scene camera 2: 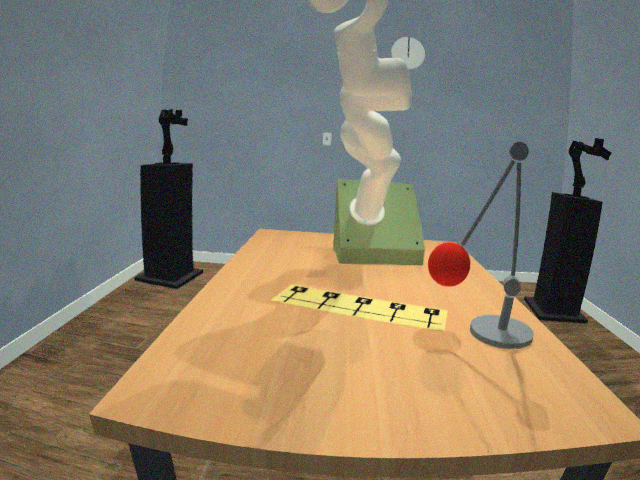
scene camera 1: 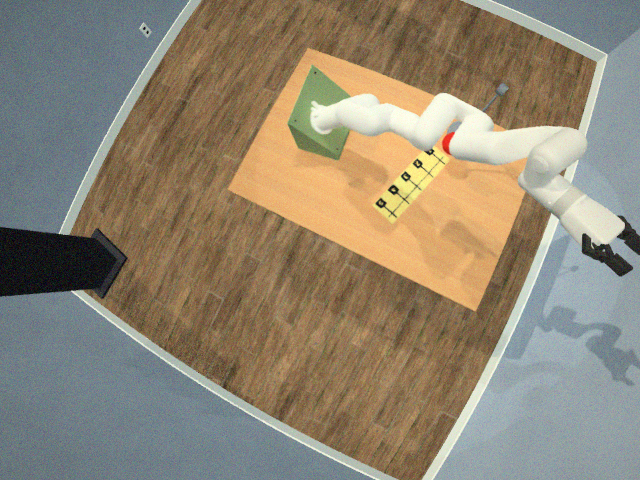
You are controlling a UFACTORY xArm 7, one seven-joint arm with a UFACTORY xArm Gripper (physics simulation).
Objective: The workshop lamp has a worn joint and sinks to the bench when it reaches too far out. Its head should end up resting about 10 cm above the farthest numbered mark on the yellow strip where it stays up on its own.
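Pixels of known places: gripper, between the fingertips: (scene camera 1: 637, 261); arm's base, origin of its link: (scene camera 2: 366, 210) (scene camera 1: 321, 120).
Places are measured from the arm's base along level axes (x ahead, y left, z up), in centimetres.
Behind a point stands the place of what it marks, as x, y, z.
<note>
The workshop lamp stands at the right in the scene camera 2 view, with a round grey base (scene camera 2: 501, 331) {57.9, 39.2, -15.1}, a grey top joint (scene camera 2: 518, 151) {56.9, 36.8, 25.3} (scene camera 1: 502, 88) {55.3, 36.3, 27.2} and a red ball head (scene camera 2: 448, 264) {58.3, 23.7, -0.3} (scene camera 1: 448, 143) {51.3, 21.4, 1.6}. The head hangs above the table near the lamp-side end of the yellow strip (scene camera 2: 379, 305) {46.1, 9.4, -16.3} (scene camera 1: 391, 200) {45.0, -8.6, -16.4}. The arm partly hides the head and base in the scene camera 1 view. The strip bears several black number marks, too blurred to read surely. My gripper (scene camera 1: 630, 256) {93.2, -11.5, 62.9} is open and empty, well away from the lamp, and outside the scene camera 2 view.
A green block (scene camera 1: 315, 93) {-7.9, 6.9, 5.4} (scene camera 2: 379, 255) {9.4, 6.3, -13.2} carries the arm's base on the wooden table (scene camera 1: 289, 180) {-1.1, -28.3, -16.5} (scene camera 2: 361, 413) {91.1, 10.3, -16.5}. Black pedestals (scene camera 2: 166, 222) (scene camera 2: 569, 253) with small black arms stand beyond the table's sides. The white arm (scene camera 1: 491, 147) {58.0, -1.8, 49.7} (scene camera 2: 374, 82) {57.3, 5.0, 36.6} reaches over the lamp in the scene camera 1 view.
</note>
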